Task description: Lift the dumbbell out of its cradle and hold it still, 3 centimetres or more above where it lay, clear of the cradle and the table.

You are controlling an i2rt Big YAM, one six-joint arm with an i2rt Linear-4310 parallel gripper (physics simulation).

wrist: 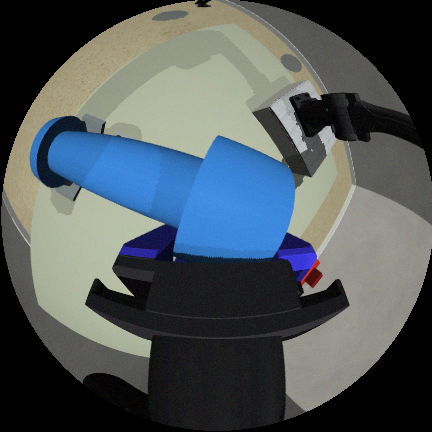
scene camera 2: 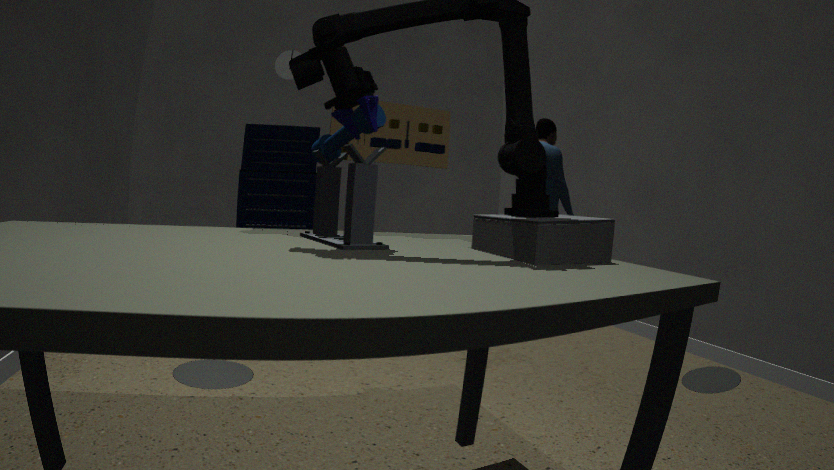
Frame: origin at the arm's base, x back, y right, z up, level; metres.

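Where they show: gripper, fingertip midpoint: [scene camera 2: 367, 135]; arm's base at its link origin: [wrist: 305, 113] [scene camera 2: 530, 215].
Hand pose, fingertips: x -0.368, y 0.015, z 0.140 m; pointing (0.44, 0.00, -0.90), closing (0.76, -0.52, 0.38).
Note:
Things, the pixels of their centre, and the offset from my fingertips. Level surfaces: height alone.
- blue dumbbell at the middle of its body: [wrist: 102, 163] [scene camera 2: 346, 134] dx -0.039, dy +0.088, dz +0.013 m
- grey cradle at the middle of its body: [wrist: 147, 177] [scene camera 2: 342, 195] dx -0.037, dy +0.053, dz -0.124 m
- table at its surface level: dz -0.223 m
The blue dumbbell [scene camera 2: 339, 140] [wrist: 235, 200] is tilted, one end high and the other low. My gripper [scene camera 2: 357, 121] [wrist: 217, 214] is shut on its raised end, with a purple finger on either side; the contact itself is partly hidden in the wrist view. The grey cradle [scene camera 2: 360, 204] [wrist: 93, 125] stands on the table [scene camera 2: 175, 280] [wrist: 90, 300], with two posts topped by V-shaped arms. The raised end is above the nearer post's V. The low end is at the farther post's V, down between its arms; whether it touches them I cannot tell.
The arm's base block [scene camera 2: 569, 242] [wrist: 285, 137] stands on the table to the right of the cradle in the scene view. Behind the table are a dark blue cabinet [scene camera 2: 280, 175], a yellow wall board [scene camera 2: 431, 119] and a person [scene camera 2: 554, 169] partly hidden by the arm.

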